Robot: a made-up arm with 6 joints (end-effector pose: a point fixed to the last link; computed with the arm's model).
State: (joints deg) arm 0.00 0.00 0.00 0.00 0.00 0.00
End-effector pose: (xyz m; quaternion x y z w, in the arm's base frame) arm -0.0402 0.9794 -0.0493 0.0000 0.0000 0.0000 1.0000
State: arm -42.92 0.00 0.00 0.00 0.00 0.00
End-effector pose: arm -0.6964 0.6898 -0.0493 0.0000 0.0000 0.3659 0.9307
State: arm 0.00 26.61 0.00 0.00 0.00 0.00
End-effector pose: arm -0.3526 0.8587 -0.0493 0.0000 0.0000 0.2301 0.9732
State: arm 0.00 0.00 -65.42 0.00 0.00 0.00
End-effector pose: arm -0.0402 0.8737 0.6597 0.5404 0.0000 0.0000 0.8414
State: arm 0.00 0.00 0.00 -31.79 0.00 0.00
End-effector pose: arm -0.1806 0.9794 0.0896 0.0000 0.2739 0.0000 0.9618
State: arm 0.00 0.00 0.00 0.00 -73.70 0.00
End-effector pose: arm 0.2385 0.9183 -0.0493 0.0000 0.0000 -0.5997 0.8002
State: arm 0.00 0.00 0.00 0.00 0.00 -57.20
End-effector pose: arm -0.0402 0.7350 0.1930 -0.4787 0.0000 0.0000 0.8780
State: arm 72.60 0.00 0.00 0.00 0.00 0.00
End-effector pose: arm 0.9226 0.3313 -0.0493 0.0000 0.0000 -0.5920 0.8059
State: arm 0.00 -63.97 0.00 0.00 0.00 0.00
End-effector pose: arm 0.6631 0.6638 -0.0493 0.0000 0.0000 -0.5297 0.8482
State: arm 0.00 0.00 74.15 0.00 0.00 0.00
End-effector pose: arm -0.0402 0.2779 -0.4332 -0.6029 0.0000 0.0000 0.7978
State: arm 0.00 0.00 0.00 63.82 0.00 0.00
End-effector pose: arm 0.3403 0.9794 -0.0287 0.0000 -0.5286 0.0000 0.8489
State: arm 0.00 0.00 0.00 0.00 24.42 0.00
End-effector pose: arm -0.1209 0.9193 -0.0493 0.0000 0.0000 0.2115 0.9774
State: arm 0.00 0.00 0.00 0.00 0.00 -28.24
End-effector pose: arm -0.0402 0.8279 0.0391 -0.2440 0.0000 0.0000 0.9698
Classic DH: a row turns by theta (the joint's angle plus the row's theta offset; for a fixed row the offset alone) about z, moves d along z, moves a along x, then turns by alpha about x. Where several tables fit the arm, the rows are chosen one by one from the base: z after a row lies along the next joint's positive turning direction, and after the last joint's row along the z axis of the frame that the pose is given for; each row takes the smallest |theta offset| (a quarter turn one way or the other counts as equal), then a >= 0, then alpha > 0; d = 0 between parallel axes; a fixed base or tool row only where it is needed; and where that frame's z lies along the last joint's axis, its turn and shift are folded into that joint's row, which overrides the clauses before.
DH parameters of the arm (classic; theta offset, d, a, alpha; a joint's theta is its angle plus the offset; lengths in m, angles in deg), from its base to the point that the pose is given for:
base (fixed): 0 0 0 180
joint 1: -77.19 0 0.2651 180
joint 2: 12.81 0.2229 0.1161 -90
joint 3: -90 -0.0747 0.0437 90
joint 4: 90 -0.3883 0.0751 90
joint 5: -90 0.0294 0.3165 90
joint 6: 0 -0.0986 -0.1 -90
tool (fixed): -90 -0.3453 0 0

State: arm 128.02 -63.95 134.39 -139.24 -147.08 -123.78
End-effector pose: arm 0.0024 0.1380 0.1136 -0.1812 0.5119 -0.7931 0.2759
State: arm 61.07 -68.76 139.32 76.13 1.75 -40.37
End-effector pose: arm -0.0994 0.1125 0.0867 -0.6883 0.5470 0.2086 0.4284
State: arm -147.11 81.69 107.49 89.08 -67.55 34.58
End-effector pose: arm -0.2733 -0.6315 -0.4882 -0.5297 -0.1981 -0.4704 0.6774
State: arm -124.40 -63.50 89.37 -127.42 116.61 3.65
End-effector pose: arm -0.7439 0.1424 0.0344 0.0427 0.7183 0.2784 0.6361
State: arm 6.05 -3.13 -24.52 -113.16 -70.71 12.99
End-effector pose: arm -0.1049 0.9270 0.4769 -0.2551 0.7321 -0.2944 0.5589
